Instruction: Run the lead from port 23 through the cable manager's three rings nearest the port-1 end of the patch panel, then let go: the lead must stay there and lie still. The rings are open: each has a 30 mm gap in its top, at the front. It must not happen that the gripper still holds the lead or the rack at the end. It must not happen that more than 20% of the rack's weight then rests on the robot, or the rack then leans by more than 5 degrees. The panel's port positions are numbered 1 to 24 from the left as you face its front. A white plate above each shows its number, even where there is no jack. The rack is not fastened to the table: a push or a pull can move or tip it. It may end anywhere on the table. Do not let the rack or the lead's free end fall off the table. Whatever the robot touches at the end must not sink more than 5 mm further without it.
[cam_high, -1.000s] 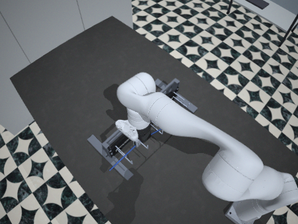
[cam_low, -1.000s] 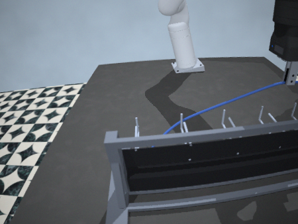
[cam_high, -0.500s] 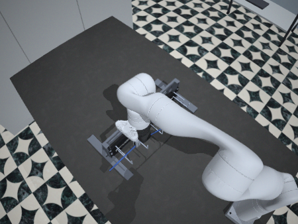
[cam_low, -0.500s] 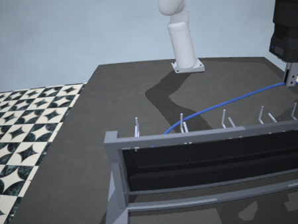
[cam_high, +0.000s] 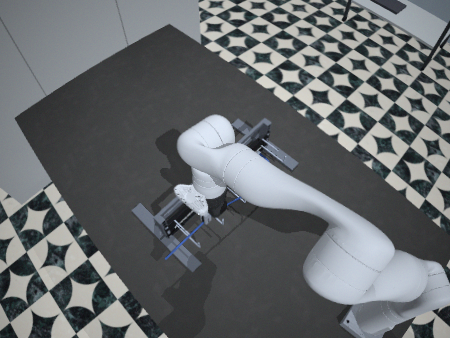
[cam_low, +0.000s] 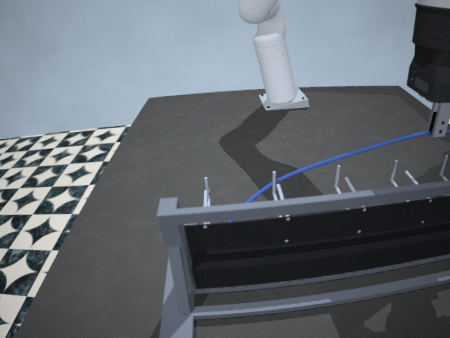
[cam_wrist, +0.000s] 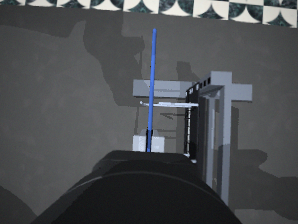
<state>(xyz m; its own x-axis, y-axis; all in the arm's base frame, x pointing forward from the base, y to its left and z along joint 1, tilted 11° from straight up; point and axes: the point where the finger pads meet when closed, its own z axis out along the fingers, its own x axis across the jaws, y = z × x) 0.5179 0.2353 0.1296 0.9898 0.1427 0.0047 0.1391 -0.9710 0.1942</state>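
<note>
Now: hand 20 mm past the free end of lead, 150 mm to the right of it and 20 mm above it. Also, from my hand: grey rack 120 mm ahead, 130 mm to the right, 100 mm below.
</note>
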